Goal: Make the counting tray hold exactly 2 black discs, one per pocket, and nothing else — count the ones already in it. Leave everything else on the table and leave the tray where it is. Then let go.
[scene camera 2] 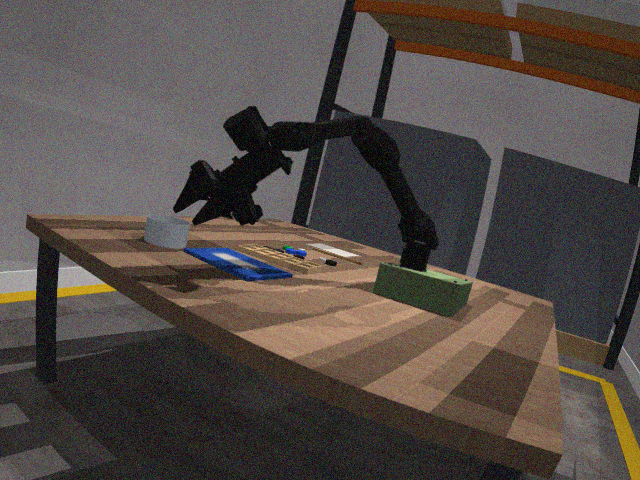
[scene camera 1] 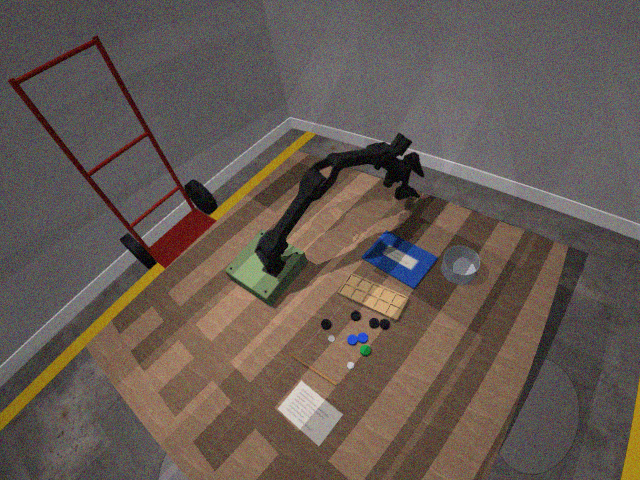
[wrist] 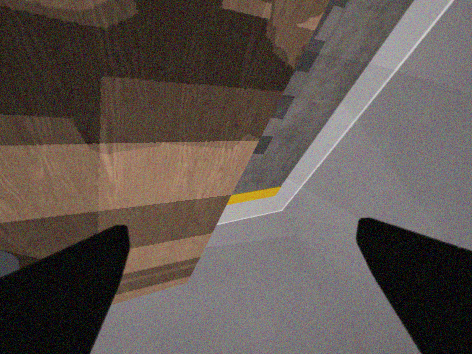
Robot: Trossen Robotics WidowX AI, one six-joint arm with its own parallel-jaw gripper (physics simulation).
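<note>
The counting tray (scene camera 1: 373,296) (scene camera 2: 281,258) is a tan wooden tray with two rows of pockets, lying flat near the middle of the table; no disc shows in its pockets in the first scene view. Four black discs lie on the table beside it: one black disc (scene camera 1: 326,323), another black disc (scene camera 1: 355,315), and two close together, a black disc (scene camera 1: 374,322) and a black disc (scene camera 1: 385,324). My gripper (scene camera 1: 419,184) (scene camera 2: 184,218) (wrist: 245,232) is wide open and empty, high above the table's far edge, beyond the blue tray and away from the discs.
Blue discs (scene camera 1: 352,339) (scene camera 1: 362,337), a green disc (scene camera 1: 365,350) and white discs (scene camera 1: 331,338) (scene camera 1: 350,365) lie near the black ones. A blue flat object (scene camera 1: 423,277) (scene camera 2: 206,254) and a clear round bowl (scene camera 1: 460,265) (scene camera 2: 166,231) stand beyond the tray. A thin stick (scene camera 1: 313,368) and paper (scene camera 1: 310,413) lie nearer.
</note>
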